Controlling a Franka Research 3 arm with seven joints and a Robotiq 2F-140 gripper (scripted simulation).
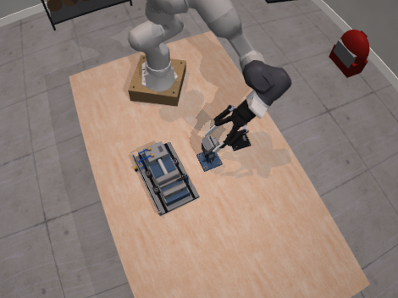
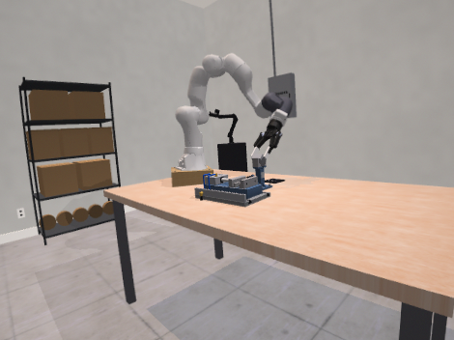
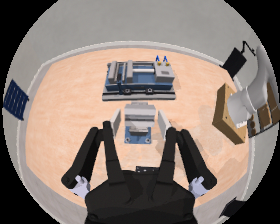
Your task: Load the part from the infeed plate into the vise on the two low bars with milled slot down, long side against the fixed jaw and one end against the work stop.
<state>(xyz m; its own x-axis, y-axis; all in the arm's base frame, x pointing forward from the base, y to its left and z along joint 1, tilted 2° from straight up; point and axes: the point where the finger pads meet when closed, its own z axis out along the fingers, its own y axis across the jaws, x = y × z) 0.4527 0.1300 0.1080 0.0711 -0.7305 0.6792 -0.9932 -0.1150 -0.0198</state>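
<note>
My gripper is now 2 cm to the left of the part and 2 cm above it. From my hand the other things lie so: vise (3 cm ahead, 23 cm to the right, 14 cm below); black infeed plate (5 cm behind, 15 cm to the left, 17 cm below).
</note>
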